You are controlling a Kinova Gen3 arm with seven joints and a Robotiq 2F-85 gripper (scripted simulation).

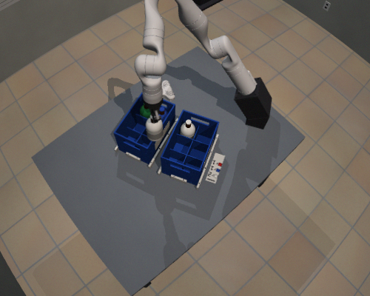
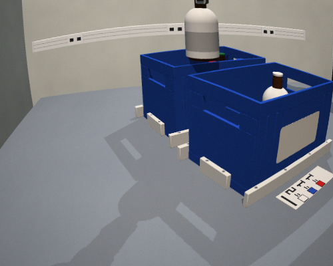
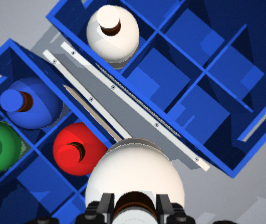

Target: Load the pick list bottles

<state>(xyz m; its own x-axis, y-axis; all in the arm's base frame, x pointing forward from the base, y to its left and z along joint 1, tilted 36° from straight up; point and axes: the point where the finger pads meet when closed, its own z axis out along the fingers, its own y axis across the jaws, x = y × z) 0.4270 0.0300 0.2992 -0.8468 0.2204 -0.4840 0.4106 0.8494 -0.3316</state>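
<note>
Now: hand 250 mm above the white bottle, 170 mm past it and 40 mm to the right of it. Also, from my hand: green-label bottle: 250 mm below, 180 mm to the right, 90 mm behind; red-label bottle: 250 mm below, 70 mm to the right, 40 mm behind; blue-label bottle: 250 mm below, 120 mm behind, 100 mm to the right.
</note>
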